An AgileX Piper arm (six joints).
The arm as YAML. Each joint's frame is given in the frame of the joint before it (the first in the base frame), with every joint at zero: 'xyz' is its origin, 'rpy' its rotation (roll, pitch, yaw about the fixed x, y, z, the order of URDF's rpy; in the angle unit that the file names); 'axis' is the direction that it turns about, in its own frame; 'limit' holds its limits. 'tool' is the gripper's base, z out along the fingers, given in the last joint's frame.
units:
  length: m
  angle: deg
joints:
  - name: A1
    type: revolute
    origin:
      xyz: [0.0, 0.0, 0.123]
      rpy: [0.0, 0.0, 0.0]
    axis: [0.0, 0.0, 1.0]
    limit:
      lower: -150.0
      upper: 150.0
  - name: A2
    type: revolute
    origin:
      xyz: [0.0, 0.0, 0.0]
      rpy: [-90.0, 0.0, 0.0]
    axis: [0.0, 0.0, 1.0]
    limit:
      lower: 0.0
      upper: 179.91
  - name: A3
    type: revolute
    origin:
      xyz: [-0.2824, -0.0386, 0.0]
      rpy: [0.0, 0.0, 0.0]
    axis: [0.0, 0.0, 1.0]
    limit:
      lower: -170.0
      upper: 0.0
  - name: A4
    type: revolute
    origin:
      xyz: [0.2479, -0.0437, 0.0]
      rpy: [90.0, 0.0, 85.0]
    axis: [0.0, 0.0, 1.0]
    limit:
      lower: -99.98
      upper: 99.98
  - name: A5
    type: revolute
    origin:
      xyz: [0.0, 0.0, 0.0]
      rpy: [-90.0, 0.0, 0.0]
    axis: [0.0, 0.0, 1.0]
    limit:
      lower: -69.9
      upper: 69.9
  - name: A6
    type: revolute
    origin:
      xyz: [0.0, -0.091, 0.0]
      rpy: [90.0, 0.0, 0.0]
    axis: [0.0, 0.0, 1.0]
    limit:
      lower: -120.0
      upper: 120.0
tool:
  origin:
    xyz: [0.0, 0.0, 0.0]
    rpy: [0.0, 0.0, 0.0]
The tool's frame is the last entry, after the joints.
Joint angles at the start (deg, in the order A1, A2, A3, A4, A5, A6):
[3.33 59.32 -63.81 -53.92 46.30 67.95]
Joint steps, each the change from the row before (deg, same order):
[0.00 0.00 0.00 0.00 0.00 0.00]
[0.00 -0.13 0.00 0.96 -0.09 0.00]
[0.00 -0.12 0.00 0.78 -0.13 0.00]
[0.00 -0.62 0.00 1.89 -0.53 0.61]
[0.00 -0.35 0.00 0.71 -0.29 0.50]
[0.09 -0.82 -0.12 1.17 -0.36 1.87]
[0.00 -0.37 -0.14 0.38 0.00 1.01]
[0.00 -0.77 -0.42 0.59 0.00 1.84]
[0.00 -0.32 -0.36 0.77 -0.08 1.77]
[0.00 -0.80 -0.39 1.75 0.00 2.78]
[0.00 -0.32 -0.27 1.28 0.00 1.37]
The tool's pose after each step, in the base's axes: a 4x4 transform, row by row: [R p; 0 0 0 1], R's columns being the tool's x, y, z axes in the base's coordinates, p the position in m. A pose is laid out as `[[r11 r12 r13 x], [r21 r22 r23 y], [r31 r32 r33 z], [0 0 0 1]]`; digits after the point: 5 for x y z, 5 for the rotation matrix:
[[-0.13834 0.60477 0.78430 0.20397], [0.32874 0.77505 -0.53965 -0.04139], [-0.93423 0.18317 -0.30603 0.42069], [0 0 0 1]]
[[-0.13759 0.60122 0.78715 0.20349], [0.34353 0.77435 -0.53139 -0.04068], [-0.92901 0.19729 -0.31308 0.42035], [0 0 0 1]]
[[-0.13651 0.59752 0.79015 0.20308], [0.35530 0.77408 -0.52399 -0.04005], [-0.92473 0.20921 -0.31796 0.42018], [0 0 0 1]]
[[-0.12144 0.58555 0.80149 0.20058], [0.39138 0.77029 -0.50346 -0.03839], [-0.91218 0.25255 -0.32272 0.42115], [0 0 0 1]]
[[-0.11089 0.57961 0.80732 0.19911], [0.40829 0.76718 -0.49471 -0.03771], [-0.90609 0.27476 -0.32172 0.42202], [0 0 0 1]]
[[-0.07912 0.56910 0.81845 0.19526], [0.45036 0.75287 -0.47996 -0.03646], [-0.88934 0.33062 -0.31587 0.42482], [0 0 0 1]]
[[-0.06222 0.56640 0.82178 0.19325], [0.46965 0.74313 -0.47664 -0.03629], [-0.88066 0.35629 -0.31225 0.42652], [0 0 0 1]]
[[-0.02769 0.55852 0.82903 0.18888], [0.50295 0.72451 -0.47131 -0.03611], [-0.86387 0.40391 -0.30097 0.43086], [0 0 0 1]]
[[-0.00244 0.55088 0.83458 0.18700], [0.53655 0.70500 -0.46378 -0.03557], [-0.84387 0.44666 -0.29730 0.43332], [0 0 0 1]]
[[0.03519 0.53563 0.84372 0.18253], [0.59530 0.66688 -0.44820 -0.03447], [-0.80273 0.51804 -0.29540 0.43662], [0 0 0 1]]
[[0.05132 0.52585 0.84903 0.18070], [0.62868 0.64355 -0.43659 -0.03355], [-0.77597 0.55617 -0.29756 0.43812], [0 0 0 1]]

